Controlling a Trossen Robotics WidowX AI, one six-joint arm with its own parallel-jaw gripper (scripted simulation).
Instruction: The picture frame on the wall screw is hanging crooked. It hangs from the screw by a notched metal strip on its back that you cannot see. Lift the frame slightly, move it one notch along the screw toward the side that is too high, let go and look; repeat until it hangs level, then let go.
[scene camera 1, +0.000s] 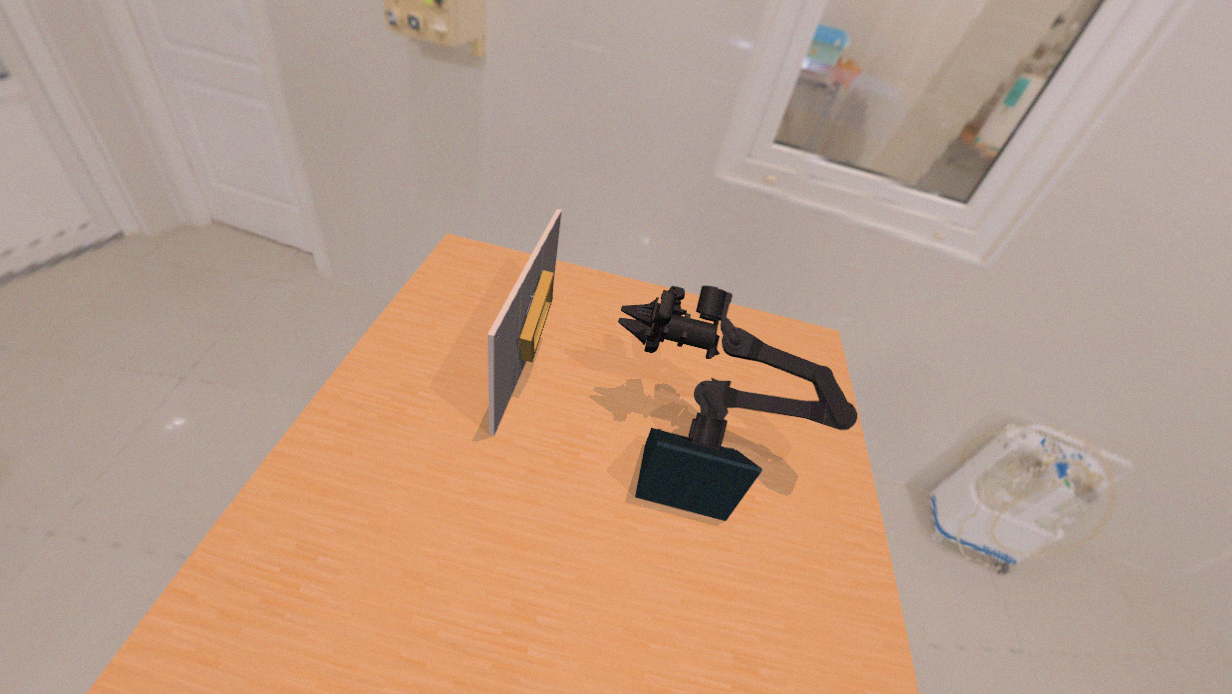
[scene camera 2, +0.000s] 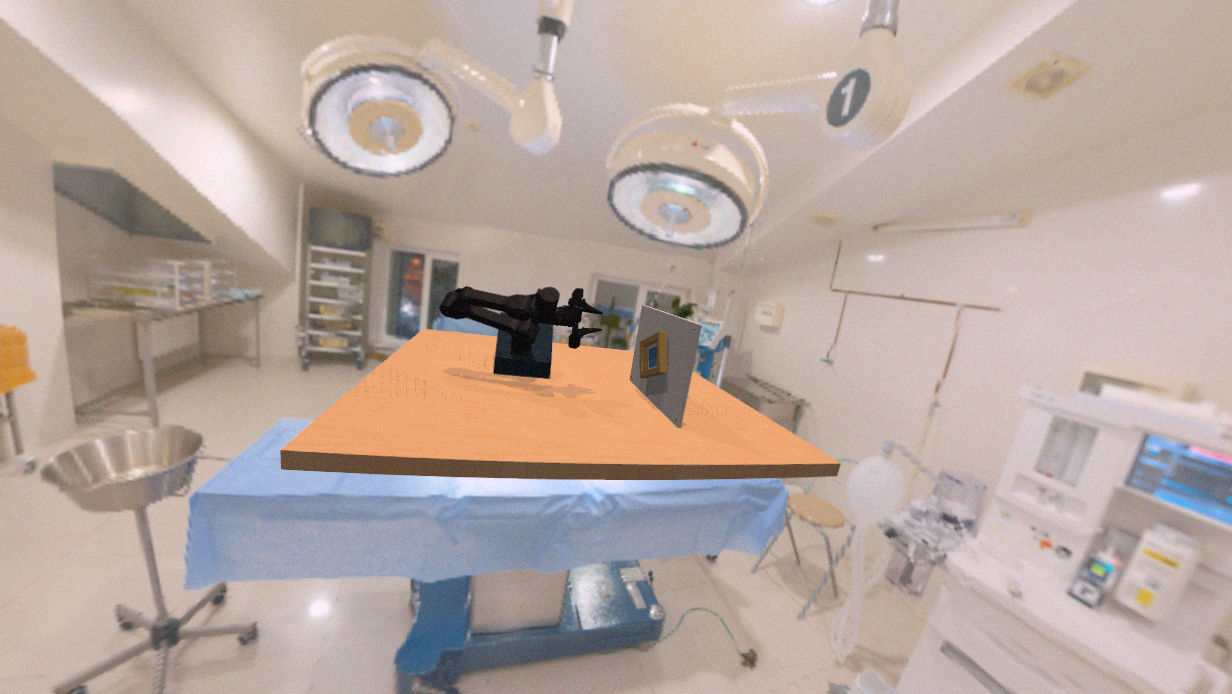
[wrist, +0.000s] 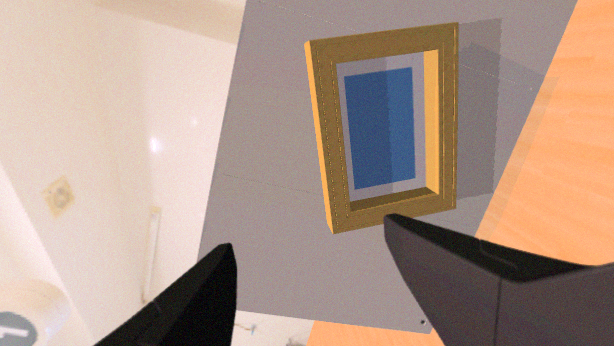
Note:
I see my gripper (scene camera 1: 619, 314), a picture frame (scene camera 1: 543, 296) and a grey wall panel (scene camera 1: 505, 364).
The picture frame shows as well in scene camera 2 (scene camera 2: 653, 350) and in the wrist view (wrist: 385, 104). My gripper shows as well in scene camera 2 (scene camera 2: 601, 321) and in the wrist view (wrist: 310, 240). The grey wall panel also shows in scene camera 2 (scene camera 2: 669, 392) and in the wrist view (wrist: 266, 198).

